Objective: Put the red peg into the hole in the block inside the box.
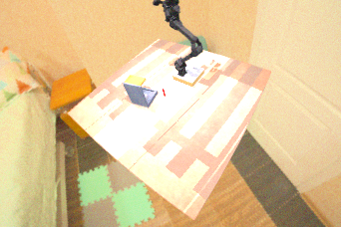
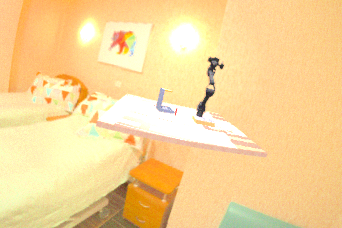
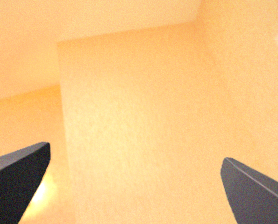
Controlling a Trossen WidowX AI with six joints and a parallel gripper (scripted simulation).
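Right now my gripper tip is 64 cm above the red peg, 35 cm short of it and 15 cm to the right of it. The rest, counted from my gripper tip: box wall 56 cm below, 53 cm ahead, 4 cm to the left; yellow roof 49 cm ahead, 46 cm below, 3 cm to the left.
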